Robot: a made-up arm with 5 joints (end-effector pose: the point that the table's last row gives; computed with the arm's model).
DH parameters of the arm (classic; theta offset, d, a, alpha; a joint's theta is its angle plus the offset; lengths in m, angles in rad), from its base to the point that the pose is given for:
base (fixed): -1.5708 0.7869 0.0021 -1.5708
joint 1: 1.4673 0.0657 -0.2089 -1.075
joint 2: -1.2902 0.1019 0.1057 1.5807
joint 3: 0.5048 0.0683 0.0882 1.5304
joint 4: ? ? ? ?
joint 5: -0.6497 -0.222 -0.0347 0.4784
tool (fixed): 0.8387 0.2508 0 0
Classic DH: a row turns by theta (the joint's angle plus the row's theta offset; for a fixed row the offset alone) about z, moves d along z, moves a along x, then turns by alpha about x.
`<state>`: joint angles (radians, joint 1 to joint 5).
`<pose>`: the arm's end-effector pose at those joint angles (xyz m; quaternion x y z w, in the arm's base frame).
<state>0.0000 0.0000 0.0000 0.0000 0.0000</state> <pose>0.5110 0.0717 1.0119 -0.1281 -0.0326 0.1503 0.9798</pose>
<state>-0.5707 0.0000 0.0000 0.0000 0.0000</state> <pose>0.5110 0.1815 0.9364 -0.3987 0.0110 0.1534 0.9041</pose>
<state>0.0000 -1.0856 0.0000 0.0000 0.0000</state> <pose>0.3208 0.2064 1.3130 -0.4168 -0.4398 0.1248 0.7857</pose>
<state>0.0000 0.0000 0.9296 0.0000 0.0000</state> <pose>0.3865 0.2934 1.0518 0.0019 -0.1187 0.5546 0.8236</pose>
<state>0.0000 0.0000 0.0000 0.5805 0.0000</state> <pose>0.4744 0.0717 1.1237 -0.1657 -0.3117 0.1074 0.9294</pose>
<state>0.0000 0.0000 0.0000 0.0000 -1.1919</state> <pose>0.4916 0.1797 0.9328 -0.2521 -0.2889 -0.3480 0.8555</pose>
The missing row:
joint 4: 0.0561 -0.0732 0.2985 -2.2162
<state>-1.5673 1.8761 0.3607 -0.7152 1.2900</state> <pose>0.0063 -0.1134 0.3186 0.6536 0.5549 0.0437 0.5129</pose>
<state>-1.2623 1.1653 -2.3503 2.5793 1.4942</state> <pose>0.4185 0.1004 0.5971 0.6983 -0.6870 0.0569 0.1930</pose>
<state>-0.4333 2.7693 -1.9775 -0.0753 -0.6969</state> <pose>-0.1890 0.0331 0.9232 0.6071 -0.7916 -0.0682 0.0096</pose>
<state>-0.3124 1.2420 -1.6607 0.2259 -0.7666</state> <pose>0.1195 -0.1686 0.7748 -0.7426 0.3303 -0.4267 0.3966</pose>
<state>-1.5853 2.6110 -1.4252 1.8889 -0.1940</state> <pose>0.0668 -0.0675 0.6448 -0.8211 0.4147 -0.0406 0.3901</pose>
